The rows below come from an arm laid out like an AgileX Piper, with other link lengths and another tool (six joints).
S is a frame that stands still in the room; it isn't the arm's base.
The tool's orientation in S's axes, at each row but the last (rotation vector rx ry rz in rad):
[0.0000, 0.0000, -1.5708]
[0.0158, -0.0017, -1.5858]
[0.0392, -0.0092, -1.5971]
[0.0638, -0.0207, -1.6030]
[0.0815, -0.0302, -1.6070]
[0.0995, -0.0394, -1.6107]
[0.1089, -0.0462, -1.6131]
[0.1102, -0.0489, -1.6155]
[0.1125, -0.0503, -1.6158]
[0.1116, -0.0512, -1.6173]
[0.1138, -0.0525, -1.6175]
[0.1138, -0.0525, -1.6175]
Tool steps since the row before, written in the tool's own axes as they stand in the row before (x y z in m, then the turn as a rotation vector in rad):
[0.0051, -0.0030, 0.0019, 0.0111, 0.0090, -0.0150]
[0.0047, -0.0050, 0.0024, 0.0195, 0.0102, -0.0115]
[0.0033, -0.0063, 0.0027, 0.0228, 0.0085, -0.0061]
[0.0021, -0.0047, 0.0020, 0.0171, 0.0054, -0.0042]
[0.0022, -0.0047, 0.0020, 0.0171, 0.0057, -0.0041]
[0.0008, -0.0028, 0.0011, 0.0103, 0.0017, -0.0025]
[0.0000, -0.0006, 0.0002, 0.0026, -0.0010, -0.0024]
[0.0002, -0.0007, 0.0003, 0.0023, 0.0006, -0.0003]
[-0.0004, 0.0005, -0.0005, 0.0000, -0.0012, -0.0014]
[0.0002, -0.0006, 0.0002, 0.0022, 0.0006, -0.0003]
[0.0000, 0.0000, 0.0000, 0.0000, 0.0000, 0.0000]
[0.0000, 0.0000, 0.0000, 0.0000, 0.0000, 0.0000]
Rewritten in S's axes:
[-0.0030, -0.0051, 0.0019, 0.0090, -0.0111, -0.0150]
[-0.0051, -0.0046, 0.0023, 0.0100, -0.0195, -0.0116]
[-0.0065, -0.0032, 0.0024, 0.0081, -0.0229, -0.0063]
[-0.0049, -0.0020, 0.0017, 0.0051, -0.0172, -0.0044]
[-0.0049, -0.0021, 0.0016, 0.0054, -0.0172, -0.0043]
[-0.0029, -0.0007, 0.0008, 0.0015, -0.0103, -0.0028]
[-0.0006, 0.0000, 0.0001, -0.0009, -0.0025, -0.0026]
[-0.0007, -0.0002, 0.0002, 0.0005, -0.0023, -0.0003]
[0.0006, 0.0004, -0.0004, -0.0010, 0.0001, -0.0015]
[-0.0006, -0.0002, 0.0001, 0.0005, -0.0022, -0.0003]
[0.0000, 0.0000, 0.0000, 0.0000, 0.0000, 0.0000]
[0.0000, 0.0000, 0.0000, 0.0000, 0.0000, 0.0000]

